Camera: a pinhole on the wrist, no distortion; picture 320 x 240 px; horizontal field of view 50.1 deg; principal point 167.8 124.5 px. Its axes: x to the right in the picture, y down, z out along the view. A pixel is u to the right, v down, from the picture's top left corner.
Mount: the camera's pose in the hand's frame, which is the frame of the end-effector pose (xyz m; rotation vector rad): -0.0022 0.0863 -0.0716 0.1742 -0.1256 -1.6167
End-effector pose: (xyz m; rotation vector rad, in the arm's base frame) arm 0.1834 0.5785 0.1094 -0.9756 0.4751 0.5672
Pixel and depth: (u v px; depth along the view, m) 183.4 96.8 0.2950
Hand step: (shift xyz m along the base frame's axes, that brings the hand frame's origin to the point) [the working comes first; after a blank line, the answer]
In the camera's frame: 0.0134 -0.0239 0.2950

-0.0791 0.1952 0.1105
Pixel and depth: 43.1 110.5 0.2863
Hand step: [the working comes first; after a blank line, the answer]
In the camera's frame: -0.1043 -0.0117 0.2863

-0.1397 0.2492 0.0239
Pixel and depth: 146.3 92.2 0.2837
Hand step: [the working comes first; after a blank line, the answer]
In the camera's frame: -0.0178 -0.0268 0.2837

-0.1000 0.2001 0.0849
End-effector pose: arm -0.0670 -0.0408 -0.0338 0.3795 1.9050 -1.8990
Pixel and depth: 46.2 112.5 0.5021
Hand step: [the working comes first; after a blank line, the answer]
In the camera's frame: -0.1783 -0.0176 0.5021

0.2560 -0.4040 -0.1618
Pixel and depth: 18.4 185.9 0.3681
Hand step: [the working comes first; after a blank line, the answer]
In the camera's frame: -0.1606 0.0660 0.3681

0.1421 -0.2994 -0.1987
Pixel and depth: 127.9 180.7 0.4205
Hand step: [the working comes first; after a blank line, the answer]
In the camera's frame: -0.0490 0.0690 0.4205

0.1041 -0.3492 -0.0924
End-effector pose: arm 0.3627 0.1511 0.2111 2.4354 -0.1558 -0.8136
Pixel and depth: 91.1 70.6 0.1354
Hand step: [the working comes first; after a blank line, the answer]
In the camera's frame: -0.0303 -0.0213 0.1354

-0.0649 -0.1101 0.0484
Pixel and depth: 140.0 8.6 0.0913
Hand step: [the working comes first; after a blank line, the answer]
In the camera's frame: -0.0074 -0.0309 0.0913

-0.0413 -0.0700 0.0682
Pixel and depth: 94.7 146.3 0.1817
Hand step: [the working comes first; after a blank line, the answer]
In the camera's frame: -0.0388 0.0116 0.1817

-0.0756 -0.1460 0.0049
